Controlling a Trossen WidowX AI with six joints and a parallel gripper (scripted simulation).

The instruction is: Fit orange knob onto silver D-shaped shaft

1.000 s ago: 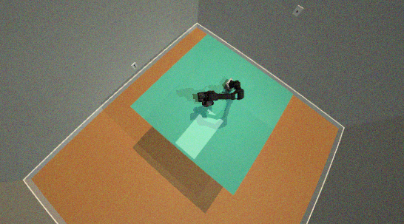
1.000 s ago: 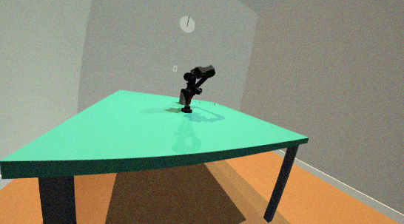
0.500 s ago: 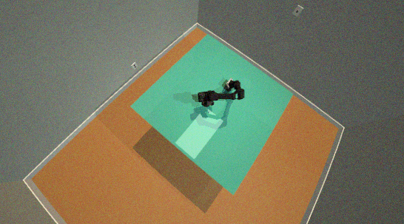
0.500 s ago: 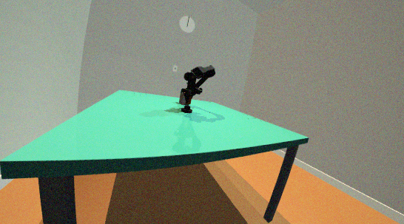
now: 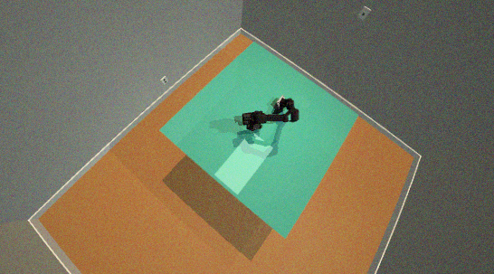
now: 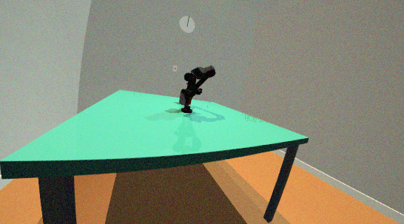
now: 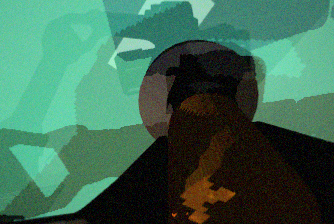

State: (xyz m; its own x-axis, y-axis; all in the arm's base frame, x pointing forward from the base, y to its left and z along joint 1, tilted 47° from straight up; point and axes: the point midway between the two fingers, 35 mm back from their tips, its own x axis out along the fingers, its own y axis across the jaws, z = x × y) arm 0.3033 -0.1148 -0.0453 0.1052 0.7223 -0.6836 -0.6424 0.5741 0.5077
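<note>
Right now my gripper tip is 4 cm above the round pedestal. The rest, counted from my gripper tip: orange knob: 3 cm above.
</note>
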